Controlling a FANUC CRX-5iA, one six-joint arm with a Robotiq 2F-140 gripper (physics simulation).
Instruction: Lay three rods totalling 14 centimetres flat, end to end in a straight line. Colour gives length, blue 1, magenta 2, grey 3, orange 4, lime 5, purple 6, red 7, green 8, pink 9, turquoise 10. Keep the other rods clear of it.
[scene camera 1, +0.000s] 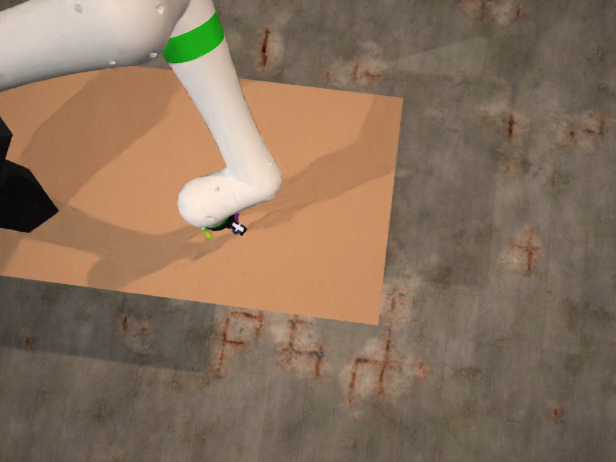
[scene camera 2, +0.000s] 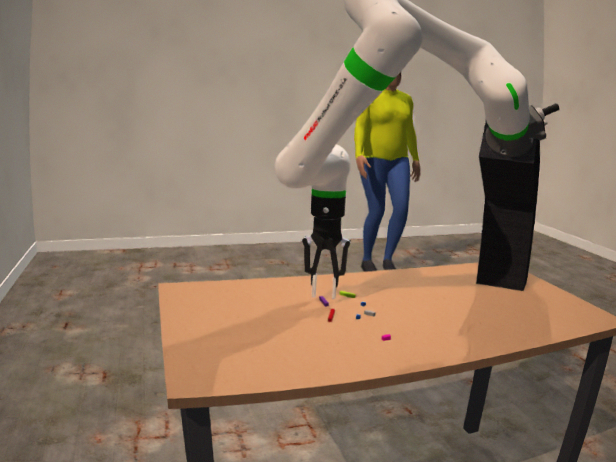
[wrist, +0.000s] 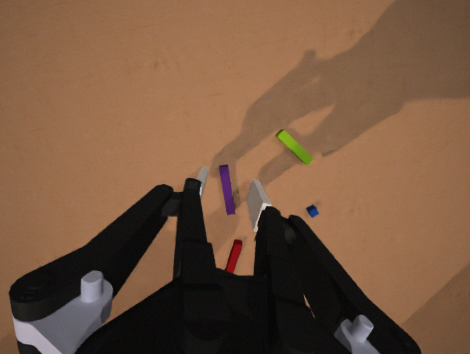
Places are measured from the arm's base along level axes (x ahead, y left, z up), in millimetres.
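Where they show: gripper, between the fingertips: (scene camera 2: 323, 297) (wrist: 228, 184); arm's base, origin of its link: (scene camera 2: 509, 137).
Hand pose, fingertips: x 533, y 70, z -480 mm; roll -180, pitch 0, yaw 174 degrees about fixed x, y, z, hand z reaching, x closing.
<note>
Each offset is from my fingertips to the top centre of the thing. Level surfaces: height alone.
My gripper (scene camera 1: 239, 228) (scene camera 2: 324, 295) (wrist: 228, 184) is partly open and empty, pointing down. In the wrist view its pads appear on either side of the purple rod {1 mm back, 10 mm left, 4 mm down} (scene camera 1: 236, 216) (scene camera 2: 324, 301) (wrist: 227, 190); the tips look low, but their exact height is unclear. The lime rod {68 mm back, 53 mm right, 4 mm down} (scene camera 1: 207, 234) (scene camera 2: 348, 294) (wrist: 294, 147) lies apart at an angle. The red rod {24 mm back, 115 mm left, 4 mm down} (scene camera 2: 331, 315) (wrist: 234, 256) lies near one end of the purple rod, separate from it. Two blue rods {112 mm back, 21 mm left, 4 mm down} (scene camera 2: 363, 304) {96 mm back, 119 mm left, 4 mm down} (scene camera 2: 358, 316) (wrist: 312, 211) lie near the grey rod {128 mm back, 91 mm left, 4 mm down} (scene camera 2: 369, 313). The magenta rod {161 mm back, 250 mm left, 4 mm down} (scene camera 2: 386, 337) lies nearer the front edge.
The rods lie on the tan table {14 mm down} (scene camera 1: 325, 280) (scene camera 2: 260, 365) (wrist: 100, 90). The arm's black pedestal (scene camera 2: 507, 215) stands at the table's back right in scene camera 2. A person in a yellow top (scene camera 2: 387, 130) stands behind the table. The arm hides part of the rods in scene camera 1.
</note>
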